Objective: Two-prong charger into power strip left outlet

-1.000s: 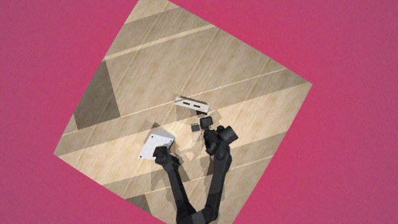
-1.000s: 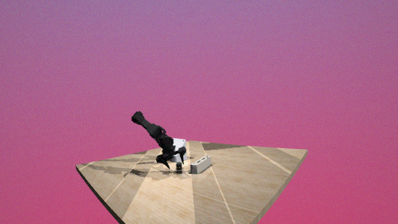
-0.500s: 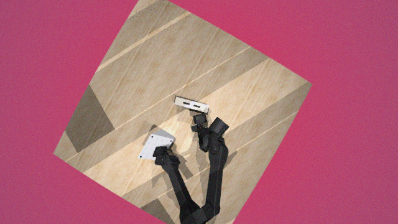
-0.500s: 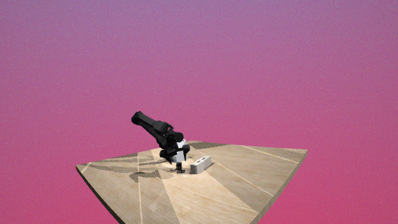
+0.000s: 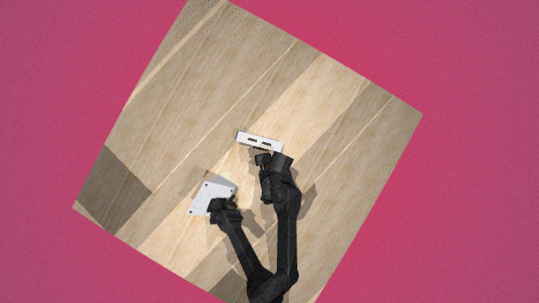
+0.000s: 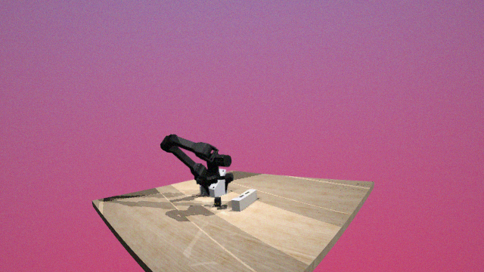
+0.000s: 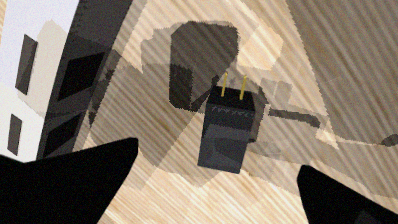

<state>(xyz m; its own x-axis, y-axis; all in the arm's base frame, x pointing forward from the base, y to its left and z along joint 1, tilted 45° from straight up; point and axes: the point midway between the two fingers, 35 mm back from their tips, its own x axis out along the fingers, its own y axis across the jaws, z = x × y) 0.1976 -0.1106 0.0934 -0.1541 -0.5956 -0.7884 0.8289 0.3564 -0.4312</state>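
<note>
Now: gripper tip 1 cm short of the black two-prong charger, 1 cm to the left of it and 4 cm above it.
</note>
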